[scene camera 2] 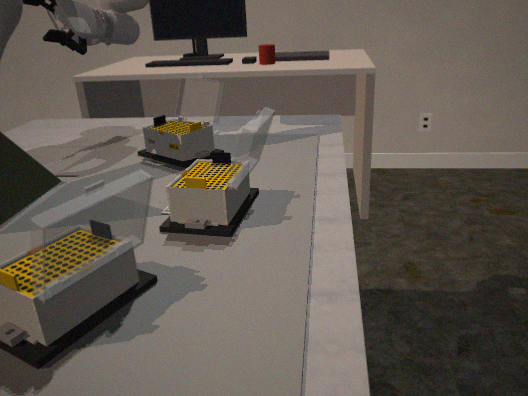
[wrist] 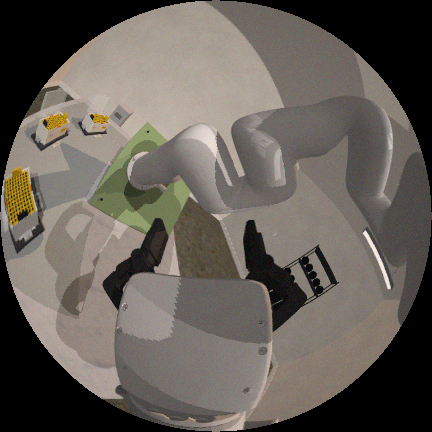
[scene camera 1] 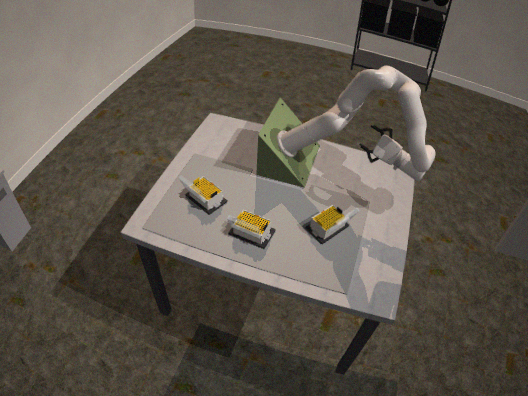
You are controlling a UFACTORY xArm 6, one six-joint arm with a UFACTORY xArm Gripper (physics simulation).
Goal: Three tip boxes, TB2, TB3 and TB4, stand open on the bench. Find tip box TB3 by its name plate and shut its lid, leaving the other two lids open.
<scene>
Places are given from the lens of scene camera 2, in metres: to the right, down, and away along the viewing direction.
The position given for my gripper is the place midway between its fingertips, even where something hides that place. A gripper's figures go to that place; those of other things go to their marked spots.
my gripper (scene camera 2: pixel 36 16): -0.47, -0.38, 0.95
grey mat (scene camera 2: pixel 234 308): -0.03, 0.11, 0.47
</scene>
